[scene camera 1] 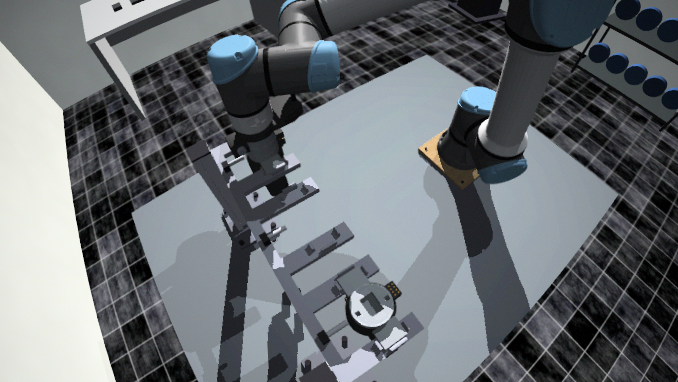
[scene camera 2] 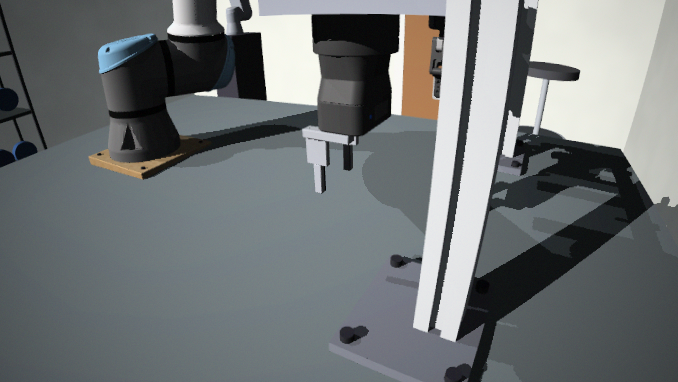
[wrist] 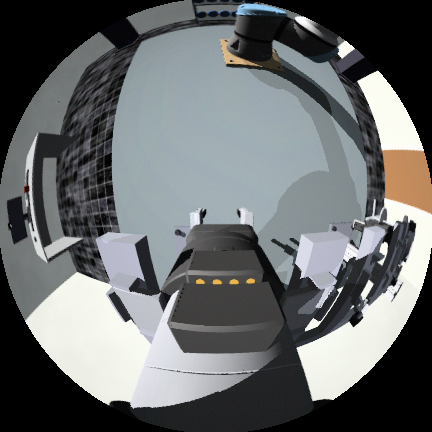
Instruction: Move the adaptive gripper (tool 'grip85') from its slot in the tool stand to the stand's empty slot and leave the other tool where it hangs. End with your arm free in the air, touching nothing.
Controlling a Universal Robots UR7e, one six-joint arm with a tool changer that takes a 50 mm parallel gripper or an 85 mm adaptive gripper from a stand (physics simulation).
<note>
In view: a parallel gripper [scene camera 2: 355, 94] and a tool stand [scene camera 1: 250, 219].
The parallel gripper also shows in scene camera 1 [scene camera 1: 272, 161] and in the wrist view [wrist: 214, 253]. The tool stand is seen too in the wrist view [wrist: 319, 255].
</note>
